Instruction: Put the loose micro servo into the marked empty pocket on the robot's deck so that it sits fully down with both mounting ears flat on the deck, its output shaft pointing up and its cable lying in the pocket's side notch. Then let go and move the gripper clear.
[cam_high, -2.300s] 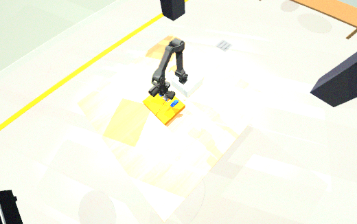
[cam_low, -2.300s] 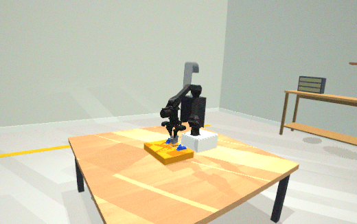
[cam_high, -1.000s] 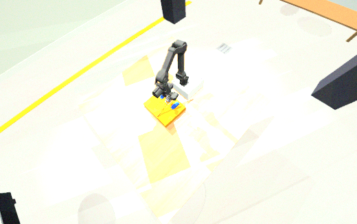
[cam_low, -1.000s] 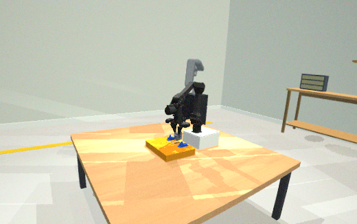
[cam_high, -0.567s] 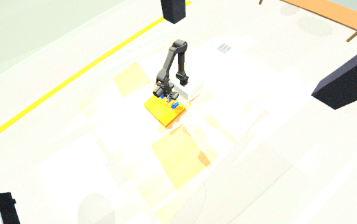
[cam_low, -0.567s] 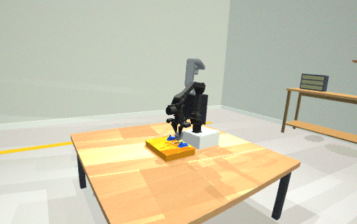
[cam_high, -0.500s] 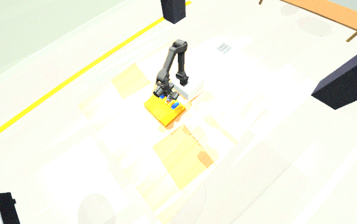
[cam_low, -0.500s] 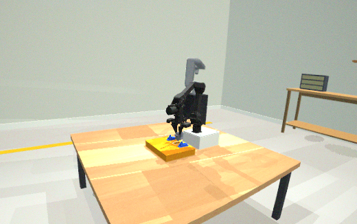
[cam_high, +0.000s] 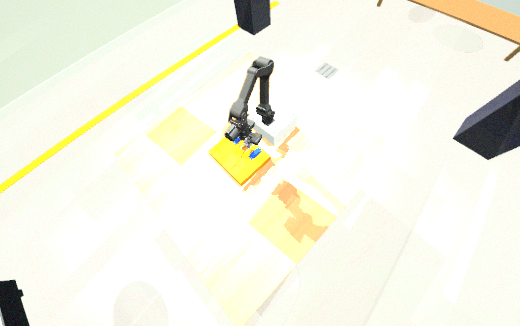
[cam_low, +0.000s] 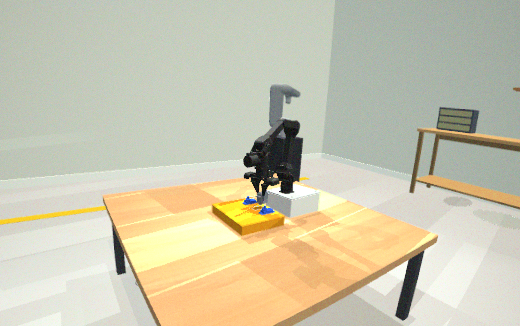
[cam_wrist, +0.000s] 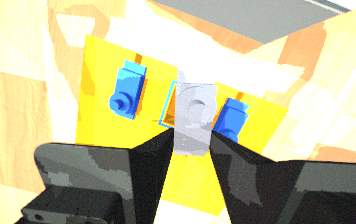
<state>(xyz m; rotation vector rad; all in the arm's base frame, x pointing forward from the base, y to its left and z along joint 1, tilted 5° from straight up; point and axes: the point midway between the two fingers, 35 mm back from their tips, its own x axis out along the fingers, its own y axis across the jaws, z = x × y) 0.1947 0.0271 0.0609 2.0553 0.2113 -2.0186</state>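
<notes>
My gripper tip is 110 mm short of the deck, 100 mm above it and 20 mm to the left of it.
</notes>
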